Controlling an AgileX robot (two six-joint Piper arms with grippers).
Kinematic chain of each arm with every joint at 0, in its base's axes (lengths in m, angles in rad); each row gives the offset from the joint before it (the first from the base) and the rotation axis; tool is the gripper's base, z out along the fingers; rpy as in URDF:
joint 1: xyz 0 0 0.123 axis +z
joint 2: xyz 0 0 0 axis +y
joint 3: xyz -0.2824 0 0.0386 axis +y
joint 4: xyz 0.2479 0 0.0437 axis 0.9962 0 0.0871
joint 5: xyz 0 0 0 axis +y
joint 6: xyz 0.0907 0 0.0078 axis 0.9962 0 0.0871
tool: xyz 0 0 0 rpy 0 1.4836 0
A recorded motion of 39 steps. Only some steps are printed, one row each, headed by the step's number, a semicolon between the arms.
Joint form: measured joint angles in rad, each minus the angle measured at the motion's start. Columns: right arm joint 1, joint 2, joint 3, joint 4, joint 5, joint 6; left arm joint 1, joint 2, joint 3, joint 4, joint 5, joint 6.
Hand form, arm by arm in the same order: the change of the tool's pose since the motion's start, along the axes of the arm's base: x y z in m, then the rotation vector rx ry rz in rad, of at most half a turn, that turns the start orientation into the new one. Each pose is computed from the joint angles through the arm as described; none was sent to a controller.
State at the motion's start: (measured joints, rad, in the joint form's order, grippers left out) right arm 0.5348 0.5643 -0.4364 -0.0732 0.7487 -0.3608; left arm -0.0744 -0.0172 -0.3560 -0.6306 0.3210 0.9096
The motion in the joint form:
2: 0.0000 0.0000 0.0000 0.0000 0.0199 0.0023; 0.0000 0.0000 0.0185 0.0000 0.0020 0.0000
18: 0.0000 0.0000 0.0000 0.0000 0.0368 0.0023; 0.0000 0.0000 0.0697 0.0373 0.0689 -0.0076
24: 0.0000 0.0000 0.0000 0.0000 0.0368 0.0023; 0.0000 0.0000 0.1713 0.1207 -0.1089 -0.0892
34: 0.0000 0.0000 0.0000 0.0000 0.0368 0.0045; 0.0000 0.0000 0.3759 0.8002 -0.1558 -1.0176
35: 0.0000 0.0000 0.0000 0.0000 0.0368 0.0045; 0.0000 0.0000 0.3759 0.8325 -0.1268 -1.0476
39: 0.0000 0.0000 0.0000 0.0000 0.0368 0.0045; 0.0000 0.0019 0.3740 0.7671 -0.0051 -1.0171
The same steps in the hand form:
2: -0.0011 -0.0007 -0.0013 -0.0087 0.0178 -0.0031; 0.0027 -0.0003 -0.0058 0.0020 0.0200 -0.0011
18: -0.0020 -0.0014 -0.0023 -0.0174 0.0322 -0.0043; 0.0095 -0.0031 -0.0273 0.0523 0.1241 -0.0216
24: -0.0020 -0.0014 -0.0023 -0.0174 0.0322 -0.0043; 0.0221 0.0060 -0.0468 0.0102 0.0918 0.0857
34: -0.0020 -0.0014 -0.0023 -0.0160 0.0329 -0.0059; 0.0375 0.0168 -0.1128 -0.2349 0.3118 0.1996
35: -0.0020 -0.0014 -0.0023 -0.0160 0.0329 -0.0059; 0.0373 0.0178 -0.1153 -0.2302 0.3372 0.2142
39: -0.0020 -0.0014 -0.0023 -0.0160 0.0329 -0.0059; 0.0355 0.0183 -0.1257 -0.2464 0.4620 0.2341

